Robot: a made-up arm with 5 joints. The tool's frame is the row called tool.
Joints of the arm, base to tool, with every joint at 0 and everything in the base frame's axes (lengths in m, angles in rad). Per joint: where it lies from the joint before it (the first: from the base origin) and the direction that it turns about. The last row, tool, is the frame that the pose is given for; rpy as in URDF.
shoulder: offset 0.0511 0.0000 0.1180 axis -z
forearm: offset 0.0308 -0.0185 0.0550 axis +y
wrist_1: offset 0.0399 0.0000 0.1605 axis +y
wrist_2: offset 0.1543 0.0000 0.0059 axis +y
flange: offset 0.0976 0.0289 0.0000 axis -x
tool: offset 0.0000 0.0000 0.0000 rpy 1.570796 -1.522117 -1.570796
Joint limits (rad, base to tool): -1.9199..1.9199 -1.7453..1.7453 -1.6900..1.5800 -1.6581..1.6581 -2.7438..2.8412
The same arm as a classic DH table. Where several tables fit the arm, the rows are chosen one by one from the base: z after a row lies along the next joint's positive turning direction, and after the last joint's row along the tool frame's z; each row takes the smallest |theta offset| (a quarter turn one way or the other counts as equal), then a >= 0, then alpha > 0; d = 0 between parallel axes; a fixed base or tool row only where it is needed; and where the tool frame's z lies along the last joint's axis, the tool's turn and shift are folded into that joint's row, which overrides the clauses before.
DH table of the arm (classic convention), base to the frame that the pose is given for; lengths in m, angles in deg. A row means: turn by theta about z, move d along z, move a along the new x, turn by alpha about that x. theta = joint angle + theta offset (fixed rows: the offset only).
base (fixed): theta_offset 0.00; d 0.0000; a 0.0511; alpha 180.00
shoulder: theta_offset 0.00; d -0.1730; a 0.0308; alpha 90.00
forearm: theta_offset -76.04; d 0.0000; a 0.1654; alpha 0.00
wrist_1: theta_offset 73.85; d 0.0000; a 0.1544; alpha 0.00
wrist_2: theta_offset -87.81; d 0.0104; a 0.0000; alpha 90.00
flange: theta_offset -2.79; d -0.0976; a 0.0000; alpha 0.00
Joint limits (deg, base to tool): -110.00..110.00 -100.00..100.00 -96.83..90.53 -95.00..95.00 -157.21..162.79

